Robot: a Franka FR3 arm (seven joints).
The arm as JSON. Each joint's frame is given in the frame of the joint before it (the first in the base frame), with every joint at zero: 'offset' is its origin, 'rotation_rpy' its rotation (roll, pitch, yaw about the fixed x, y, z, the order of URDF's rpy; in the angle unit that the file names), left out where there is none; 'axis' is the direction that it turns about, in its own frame. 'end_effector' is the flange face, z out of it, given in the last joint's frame.
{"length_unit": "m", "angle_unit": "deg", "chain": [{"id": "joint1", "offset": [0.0, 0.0, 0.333], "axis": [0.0, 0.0, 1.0]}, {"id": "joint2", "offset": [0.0, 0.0, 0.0], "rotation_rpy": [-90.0, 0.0, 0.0], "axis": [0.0, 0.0, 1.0]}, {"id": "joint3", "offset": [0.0, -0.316, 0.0], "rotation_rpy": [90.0, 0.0, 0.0], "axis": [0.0, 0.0, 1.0]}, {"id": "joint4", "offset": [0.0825, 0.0, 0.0], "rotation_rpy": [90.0, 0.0, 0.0], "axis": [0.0, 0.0, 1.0]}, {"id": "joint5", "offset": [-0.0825, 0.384, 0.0], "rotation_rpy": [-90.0, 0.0, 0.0], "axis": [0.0, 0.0, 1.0]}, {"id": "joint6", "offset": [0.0, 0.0, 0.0], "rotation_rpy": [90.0, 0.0, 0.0], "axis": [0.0, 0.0, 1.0]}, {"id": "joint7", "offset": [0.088, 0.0, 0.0], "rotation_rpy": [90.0, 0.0, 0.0], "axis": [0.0, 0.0, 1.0]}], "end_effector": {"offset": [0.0, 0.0, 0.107]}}
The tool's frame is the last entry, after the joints.
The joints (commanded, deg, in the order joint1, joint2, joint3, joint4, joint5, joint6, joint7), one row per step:
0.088 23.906 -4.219 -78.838 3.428 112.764 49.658
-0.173 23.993 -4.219 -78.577 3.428 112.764 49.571
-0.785 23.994 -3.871 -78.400 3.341 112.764 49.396
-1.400 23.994 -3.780 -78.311 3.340 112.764 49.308
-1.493 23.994 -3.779 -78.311 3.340 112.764 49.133
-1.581 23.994 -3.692 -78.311 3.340 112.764 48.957
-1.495 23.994 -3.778 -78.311 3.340 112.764 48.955
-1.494 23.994 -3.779 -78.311 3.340 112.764 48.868
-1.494 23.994 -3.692 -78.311 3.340 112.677 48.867
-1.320 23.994 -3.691 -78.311 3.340 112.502 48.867
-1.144 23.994 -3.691 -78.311 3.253 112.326 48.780
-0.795 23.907 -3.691 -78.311 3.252 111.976 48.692
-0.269 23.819 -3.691 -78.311 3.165 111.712 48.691
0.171 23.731 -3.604 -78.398 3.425 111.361 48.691
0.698 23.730 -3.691 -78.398 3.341 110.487 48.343
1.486 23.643 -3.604 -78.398 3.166 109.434 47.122
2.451 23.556 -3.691 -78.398 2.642 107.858 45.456
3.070 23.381 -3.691 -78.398 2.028 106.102 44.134
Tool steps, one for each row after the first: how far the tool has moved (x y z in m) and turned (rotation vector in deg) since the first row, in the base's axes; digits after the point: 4 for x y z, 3 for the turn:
0.0005 -0.0032 0.0012 -0.033 -0.174 -0.168
0.0006 -0.0072 0.0026 -0.021 -0.347 -0.266
0.0002 -0.0138 0.0034 -0.009 -0.437 -0.709
0.0002 -0.0150 0.0034 -0.041 -0.439 -0.629
0.0002 -0.0152 0.0034 -0.037 -0.442 -0.464
0.0002 -0.0150 0.0034 -0.072 -0.441 -0.455
0.0002 -0.0150 0.0034 -0.089 -0.443 -0.369
0.0001 -0.0141 0.0032 -0.045 -0.357 -0.286
0.0000 -0.0119 0.0029 -0.028 -0.183 -0.106
-0.0002 -0.0098 0.0026 -0.111 -0.002 0.180
-0.0007 -0.0055 0.0030 -0.098 0.258 0.626
-0.0010 0.0009 0.0036 -0.163 0.439 1.179
-0.0016 0.0075 0.0032 0.157 0.768 1.654
-0.0028 0.0131 0.0017 0.048 1.638 2.489
-0.0045 0.0234 0.0009 -0.212 2.589 4.630
-0.0073 0.0338 -0.0008 -0.899 4.080 7.303
-0.0108 0.0405 -0.0017 -1.550 5.681 9.378

